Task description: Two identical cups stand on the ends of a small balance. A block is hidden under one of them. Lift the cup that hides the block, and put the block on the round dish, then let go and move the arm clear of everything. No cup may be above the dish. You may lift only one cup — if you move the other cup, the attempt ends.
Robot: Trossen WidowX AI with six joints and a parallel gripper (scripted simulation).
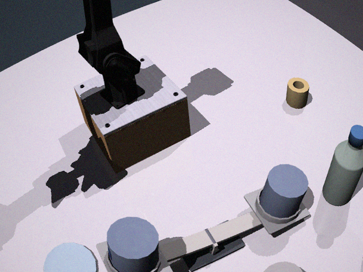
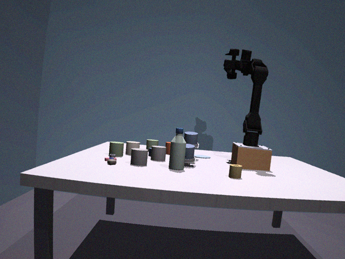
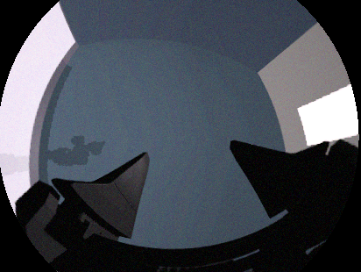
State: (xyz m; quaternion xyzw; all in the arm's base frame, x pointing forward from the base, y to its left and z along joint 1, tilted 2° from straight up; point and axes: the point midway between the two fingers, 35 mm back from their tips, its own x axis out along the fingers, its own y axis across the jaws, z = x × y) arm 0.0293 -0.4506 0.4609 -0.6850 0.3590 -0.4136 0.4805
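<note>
The cup is 310 mm ahead of my gripper tip, 550 mm to the left of it and 530 mm below it. Also, from my gripper tip: round pale-blue dish: 150 mm ahead, 190 mm to the left, 590 mm below; then grey-green bottle: 370 mm ahead, 650 mm to the left, 480 mm below; then small balance: 280 mm ahead, 400 mm to the left, 570 mm below.
</note>
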